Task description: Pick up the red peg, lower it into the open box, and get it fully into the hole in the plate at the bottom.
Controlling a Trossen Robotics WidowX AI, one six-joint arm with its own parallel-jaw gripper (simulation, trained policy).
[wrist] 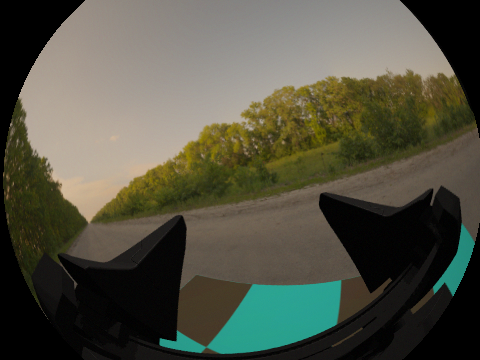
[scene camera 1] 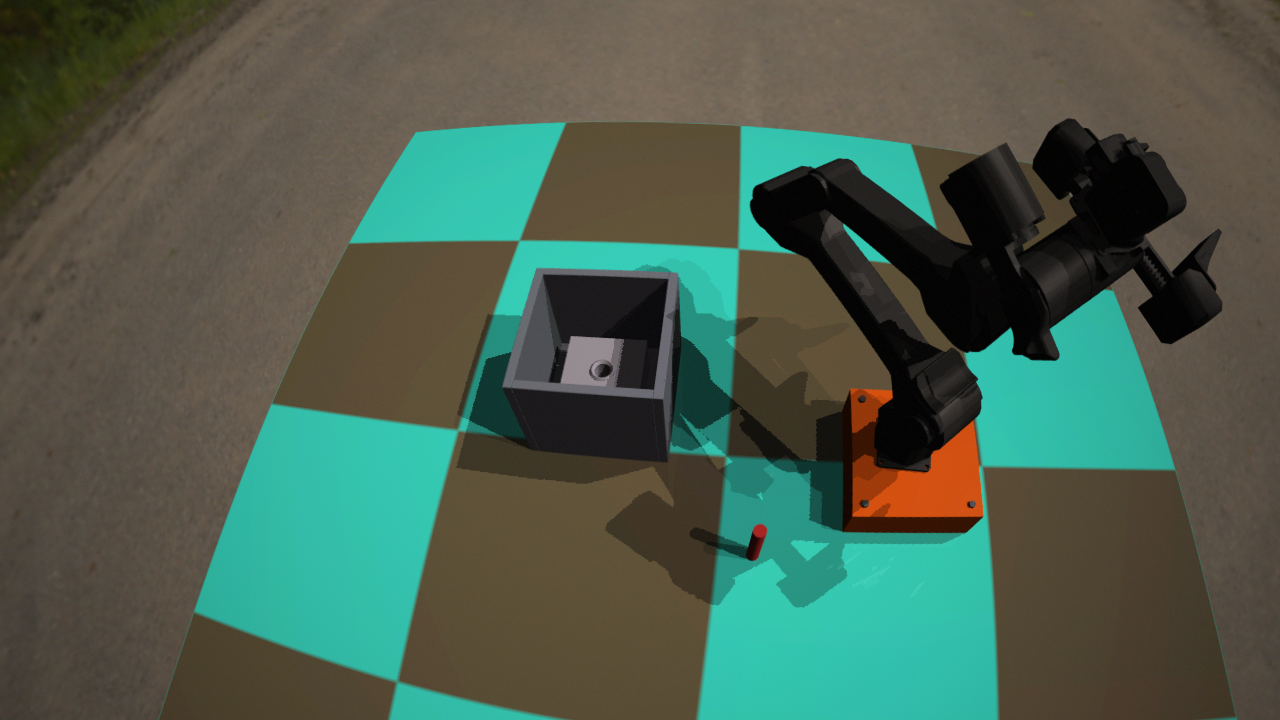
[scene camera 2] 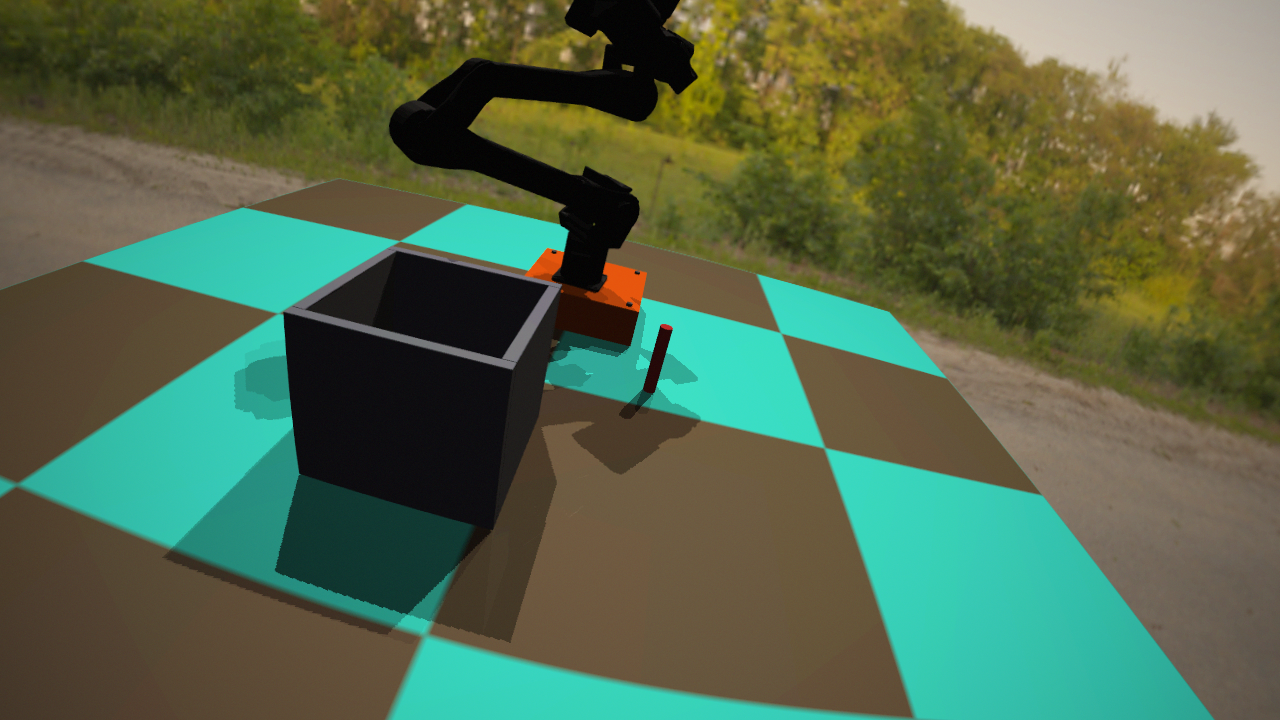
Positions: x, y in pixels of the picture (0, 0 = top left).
Labels:
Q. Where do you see a dark grey box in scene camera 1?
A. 618, 423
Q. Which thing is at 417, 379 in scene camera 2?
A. A dark grey box.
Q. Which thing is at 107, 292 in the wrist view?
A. My gripper.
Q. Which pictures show the grey plate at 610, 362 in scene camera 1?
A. Scene camera 1 only.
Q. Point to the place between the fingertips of my gripper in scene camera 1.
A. At 1181, 189

